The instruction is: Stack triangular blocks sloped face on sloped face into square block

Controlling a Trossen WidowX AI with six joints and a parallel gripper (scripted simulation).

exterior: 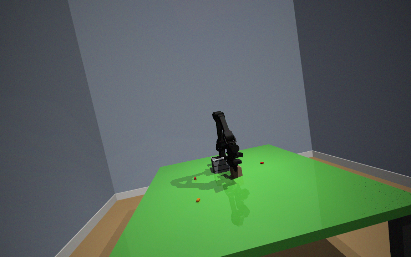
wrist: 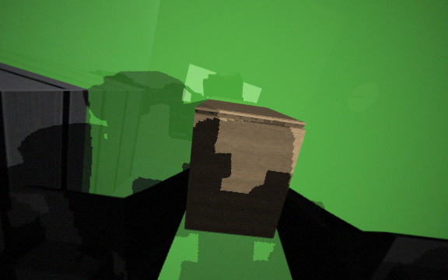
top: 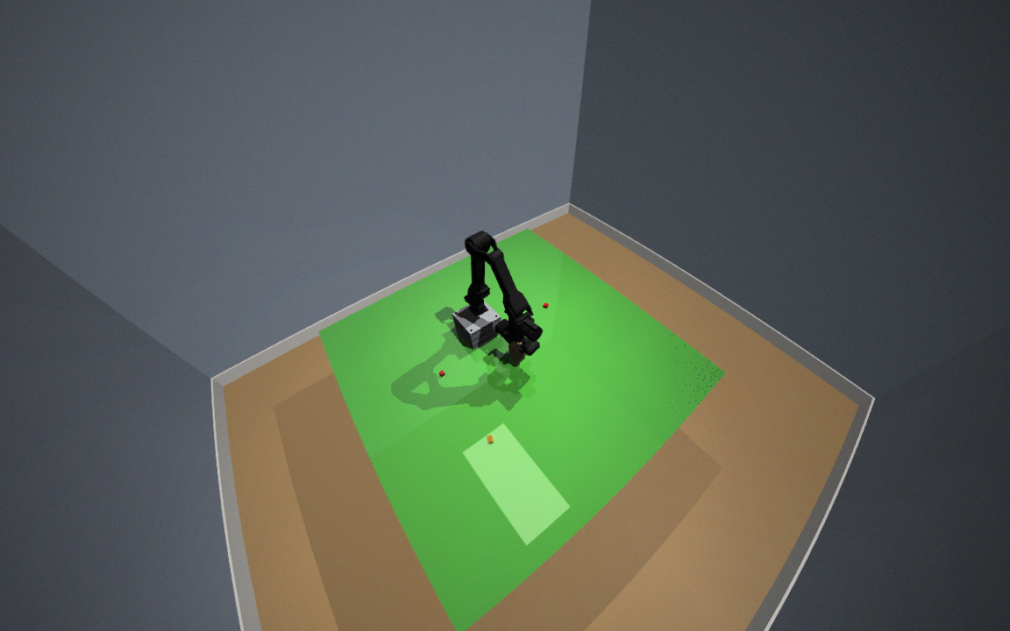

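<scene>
Now: the triangular block 1 cm above my gripper tip. The rest, counted from my gripper tip: orange piece (27 cm to the right, 25 cm ahead, 4 cm below); red cube (31 cm to the right, 8 cm behind, 4 cm below).
</scene>
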